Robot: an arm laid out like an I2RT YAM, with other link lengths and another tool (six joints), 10 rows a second.
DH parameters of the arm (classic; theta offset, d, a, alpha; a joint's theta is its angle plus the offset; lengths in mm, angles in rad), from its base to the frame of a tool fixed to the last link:
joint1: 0 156.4 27.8 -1.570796
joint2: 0 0 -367 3.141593
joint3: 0.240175 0 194.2 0
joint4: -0.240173 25 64.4 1.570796
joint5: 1.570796 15 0 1.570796
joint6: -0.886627 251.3 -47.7 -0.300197
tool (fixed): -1.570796 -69.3 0 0
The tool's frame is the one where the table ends.
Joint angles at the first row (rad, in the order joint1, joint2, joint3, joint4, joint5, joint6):
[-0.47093, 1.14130, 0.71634, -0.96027, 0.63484, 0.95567]
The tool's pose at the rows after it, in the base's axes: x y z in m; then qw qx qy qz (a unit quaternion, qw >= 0):
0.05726 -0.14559 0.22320 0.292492 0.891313 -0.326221 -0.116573
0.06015 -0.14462 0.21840 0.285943 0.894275 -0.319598 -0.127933
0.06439 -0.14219 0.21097 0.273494 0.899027 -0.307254 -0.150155
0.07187 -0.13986 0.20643 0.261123 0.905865 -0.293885 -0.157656
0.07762 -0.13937 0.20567 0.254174 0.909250 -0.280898 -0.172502
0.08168 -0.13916 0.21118 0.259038 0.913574 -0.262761 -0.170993
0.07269 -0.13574 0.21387 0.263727 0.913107 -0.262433 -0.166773
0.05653 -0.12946 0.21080 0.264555 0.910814 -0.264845 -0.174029
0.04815 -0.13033 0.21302 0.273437 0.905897 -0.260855 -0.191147
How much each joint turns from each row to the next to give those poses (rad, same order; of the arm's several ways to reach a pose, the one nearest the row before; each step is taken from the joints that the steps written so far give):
[-0.00002, -0.00154, 0.00768, -0.01373, 0.03537, -0.00155]
[-0.00003, 0.02738, -0.00761, 0.01061, -0.01202, -0.00461]
[0.00162, 0.04908, -0.00617, 0.00614, -0.02152, -0.00603]
[0.00148, 0.03232, 0.00149, 0.01692, -0.02762, -0.02001]
[0.00459, 0.03839, 0.02135, -0.01373, -0.01230, -0.01220]
[0.01529, -0.00142, 0.02914, -0.02138, 0.00297, -0.02762]
[0.00465, -0.03979, -0.00590, -0.02470, 0.00775, -0.00011]
[0.00004, -0.03996, -0.03071, -0.02742, 0.00605, 0.01072]
[-0.00006, 0.00145, 0.00606, -0.03698, 0.02458, 0.00012]

